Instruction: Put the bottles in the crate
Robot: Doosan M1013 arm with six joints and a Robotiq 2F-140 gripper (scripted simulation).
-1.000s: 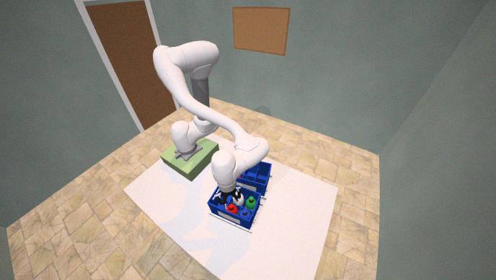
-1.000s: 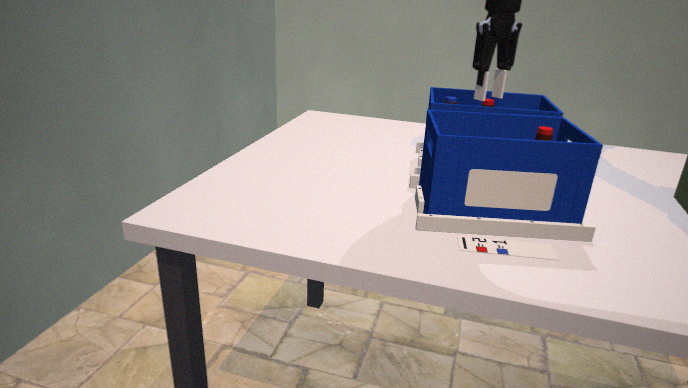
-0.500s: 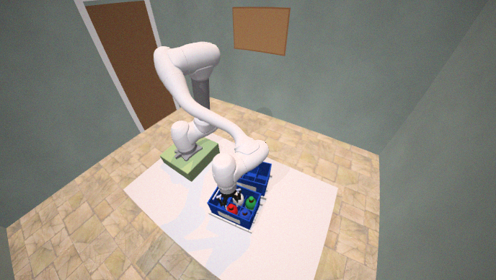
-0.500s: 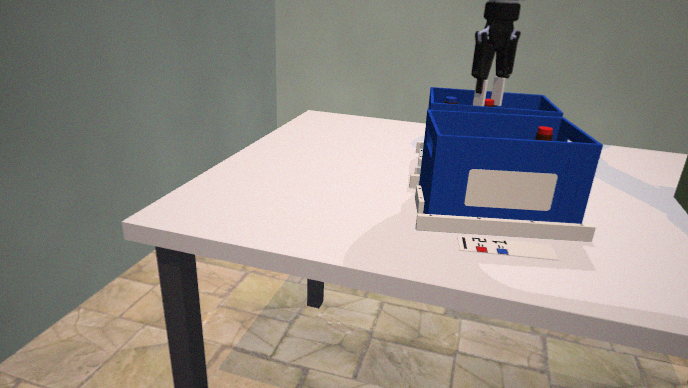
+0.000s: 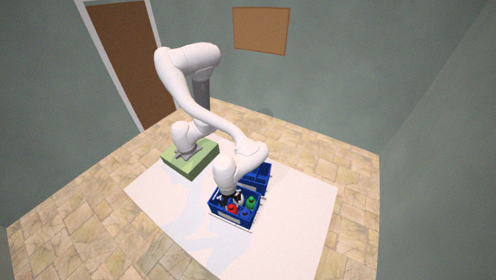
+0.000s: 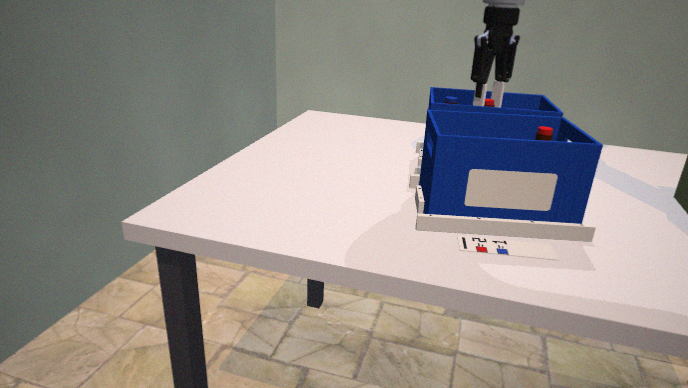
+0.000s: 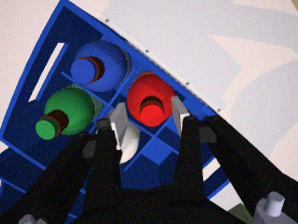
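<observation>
Right now the red bottle is 8 cm below my hand. Round my hand: white bottle: 9 cm to the left, 8 cm below, 2 cm behind; blue bottle: 8 cm below, 8 cm ahead, 3 cm to the left; green-label bottle: 11 cm to the left, 8 cm below, 6 cm ahead.
</observation>
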